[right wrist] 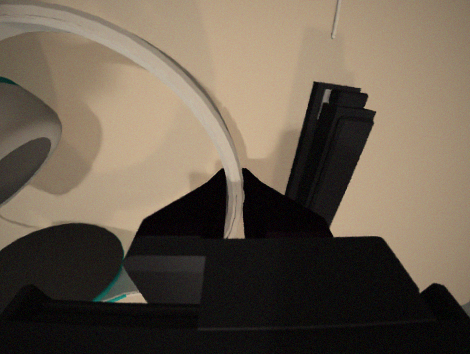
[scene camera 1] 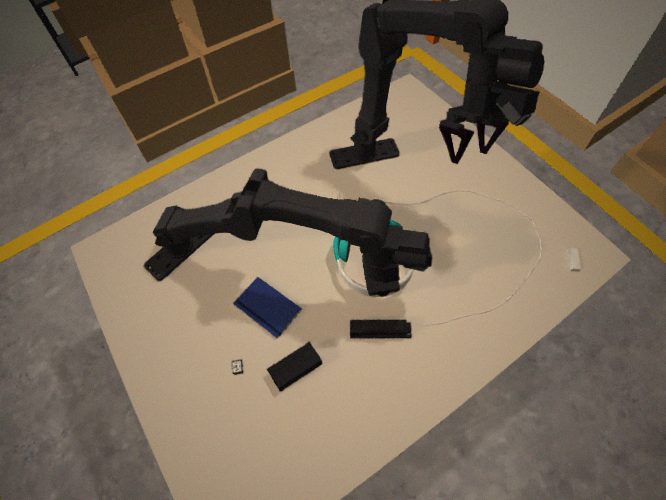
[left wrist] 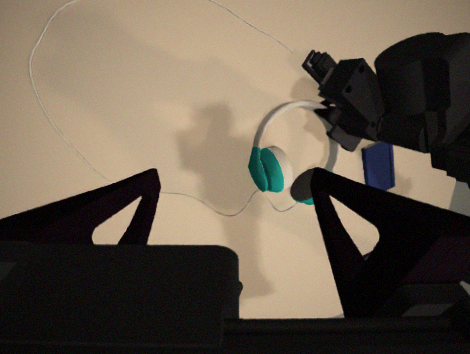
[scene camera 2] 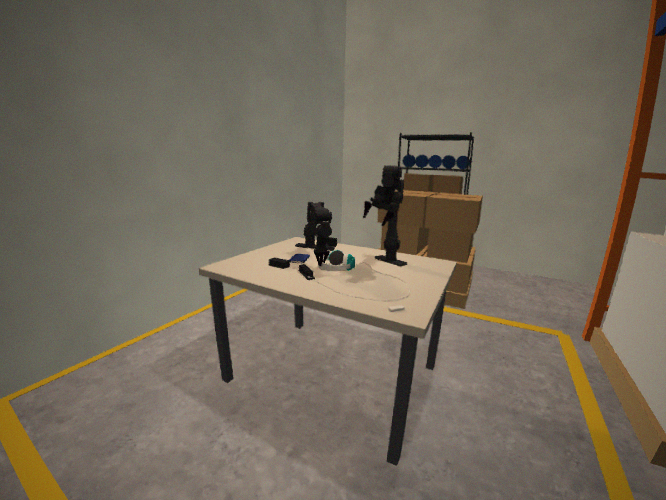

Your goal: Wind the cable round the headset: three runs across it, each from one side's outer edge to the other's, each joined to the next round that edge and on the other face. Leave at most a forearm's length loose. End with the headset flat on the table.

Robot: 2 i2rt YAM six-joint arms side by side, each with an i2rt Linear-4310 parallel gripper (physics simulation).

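Pixels of known places: left gripper, fingertip midpoint: [scene camera 1: 469,158] [left wrist: 235,176] [scene camera 2: 372,222]; right gripper, fingertip midpoint: [right wrist: 234,176] [scene camera 1: 383,292] [left wrist: 317,108] [scene camera 2: 321,266]; left arm's base, origin of the base link: [scene camera 1: 364,154] [scene camera 2: 390,261]; right arm's base, origin of the base link: [scene camera 1: 181,248].
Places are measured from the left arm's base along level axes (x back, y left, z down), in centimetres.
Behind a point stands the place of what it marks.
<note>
The headset [scene camera 1: 341,249] @[x -33.5, y -15.6, z -7.0 cm] [scene camera 2: 350,262] @[x -33.0, y -0.2, z -5.7 cm] [left wrist: 273,170] @[x -31.6, y -1.9, z -8.3 cm] [right wrist: 192,102] @[x -44.2, y -3.5, z -6.0 cm] has a white band and teal cups. My right gripper [left wrist: 317,108] @[x -45.5, y -8.7, z -4.0 cm] [right wrist: 234,176] @[x -45.5, y -8.7, z -4.0 cm] is shut on the band, low over the table; the arm hides part of the headset in scene camera 1. Whether the headset touches the table is unclear. The thin white cable [scene camera 1: 540,243] @[x -41.3, y 35.8, z -0.2 cm] [left wrist: 31,65] @[x -34.3, y 37.0, z -0.2 cm] [right wrist: 337,20] @[x -54.4, y -0.5, z -0.3 cm] bends by the cups, then lies in a wide loop on the table. No run across the headset shows. My left gripper [scene camera 1: 470,156] @[x -31.4, y 12.2, z -28.4 cm] [scene camera 2: 376,219] @[x -31.4, y 12.2, z -28.4 cm] [left wrist: 235,176] @[x -31.4, y 12.2, z -28.4 cm] is open and empty, high above the table.
A black slotted block [scene camera 1: 380,328] @[x -53.6, y -11.8, z -4.0 cm] [right wrist: 330,150] @[x -52.4, y -8.3, z -3.8 cm] lies close to the headset and the cable's free end. A blue book-like box [scene camera 1: 267,306] @[x -40.8, y -35.6, z -1.2 cm] [left wrist: 378,165] @[x -41.1, y -34.4, z -1.2 cm], another black block [scene camera 1: 294,365] @[x -56.7, y -32.0, z -3.4 cm] and a small square piece [scene camera 1: 237,367] @[x -53.3, y -44.8, z -0.2 cm] lie nearby. A white block [scene camera 1: 574,259] @[x -48.3, y 41.5, z -1.2 cm] [scene camera 2: 396,308] @[x -48.9, y 42.4, z -1.2 cm] lies outside the loop.
</note>
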